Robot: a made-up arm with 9 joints. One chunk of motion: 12 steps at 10 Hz.
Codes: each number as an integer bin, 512 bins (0 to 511) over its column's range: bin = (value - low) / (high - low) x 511, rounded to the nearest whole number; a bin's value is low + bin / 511 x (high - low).
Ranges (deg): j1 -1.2..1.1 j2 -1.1..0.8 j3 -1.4..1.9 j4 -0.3..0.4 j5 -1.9..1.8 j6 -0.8..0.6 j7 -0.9..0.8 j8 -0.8..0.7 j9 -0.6..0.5
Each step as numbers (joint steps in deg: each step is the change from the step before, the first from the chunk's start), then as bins.
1 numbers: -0.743 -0.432 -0.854 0.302 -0.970 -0.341 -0.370 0.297 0.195
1 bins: 102 180 85 439 128 168 159 374 369
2 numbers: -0.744 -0.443 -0.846 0.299 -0.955 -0.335 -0.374 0.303 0.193
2 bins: 101 177 86 437 131 170 158 376 368
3 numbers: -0.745 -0.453 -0.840 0.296 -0.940 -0.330 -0.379 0.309 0.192
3 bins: 101 174 87 435 133 172 157 378 368
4 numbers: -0.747 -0.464 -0.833 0.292 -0.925 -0.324 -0.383 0.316 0.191
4 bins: 101 171 88 432 135 174 155 380 367
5 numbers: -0.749 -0.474 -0.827 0.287 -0.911 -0.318 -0.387 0.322 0.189
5 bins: 100 168 89 429 137 176 154 382 367
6 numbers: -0.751 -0.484 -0.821 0.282 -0.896 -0.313 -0.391 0.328 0.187
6 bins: 100 166 90 425 139 178 153 384 366
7 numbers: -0.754 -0.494 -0.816 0.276 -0.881 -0.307 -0.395 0.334 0.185
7 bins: 99 163 90 420 141 180 152 386 365
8 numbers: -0.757 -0.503 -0.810 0.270 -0.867 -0.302 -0.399 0.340 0.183
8 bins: 98 161 91 416 143 182 151 388 364
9 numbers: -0.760 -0.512 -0.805 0.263 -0.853 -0.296 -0.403 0.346 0.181
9 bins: 98 158 92 411 145 184 149 390 363
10 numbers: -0.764 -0.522 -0.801 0.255 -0.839 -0.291 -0.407 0.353 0.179
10 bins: 97 155 93 405 147 186 148 393 362
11 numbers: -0.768 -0.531 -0.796 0.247 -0.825 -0.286 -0.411 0.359 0.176
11 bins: 96 153 94 399 148 188 147 395 360
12 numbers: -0.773 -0.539 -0.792 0.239 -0.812 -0.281 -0.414 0.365 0.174
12 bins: 95 151 94 393 150 189 146 397 360
